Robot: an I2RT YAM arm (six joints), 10 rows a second.
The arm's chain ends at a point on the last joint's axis. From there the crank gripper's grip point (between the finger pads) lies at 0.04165 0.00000 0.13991 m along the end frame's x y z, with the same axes.
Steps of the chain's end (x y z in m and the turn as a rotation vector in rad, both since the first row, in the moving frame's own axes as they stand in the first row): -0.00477 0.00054 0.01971 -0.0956 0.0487 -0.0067; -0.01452 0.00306 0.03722 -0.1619 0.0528 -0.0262; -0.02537 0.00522 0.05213 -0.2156 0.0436 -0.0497; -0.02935 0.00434 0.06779 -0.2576 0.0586 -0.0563; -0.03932 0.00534 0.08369 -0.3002 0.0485 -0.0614; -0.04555 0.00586 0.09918 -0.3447 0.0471 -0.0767; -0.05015 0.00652 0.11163 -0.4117 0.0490 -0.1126; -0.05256 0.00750 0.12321 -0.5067 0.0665 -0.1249; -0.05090 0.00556 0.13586 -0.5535 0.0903 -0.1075; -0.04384 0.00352 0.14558 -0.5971 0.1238 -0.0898
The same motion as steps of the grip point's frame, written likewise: 0.00202 0.01349 0.01689 -0.0956 0.0487 -0.0067; -0.00695 0.02424 0.03310 -0.1619 0.0528 -0.0262; -0.01867 0.03273 0.04718 -0.2156 0.0436 -0.0497; -0.02038 0.03709 0.06083 -0.2576 0.0586 -0.0563; -0.03149 0.04365 0.07567 -0.3002 0.0485 -0.0614; -0.03744 0.04936 0.08943 -0.3447 0.0471 -0.0767; -0.04062 0.05702 0.09876 -0.4117 0.0490 -0.1126; -0.03976 0.06895 0.10400 -0.5067 0.0665 -0.1249; -0.03529 0.07295 0.11210 -0.5535 0.0903 -0.1075; -0.02443 0.07612 0.11663 -0.5971 0.1238 -0.0898
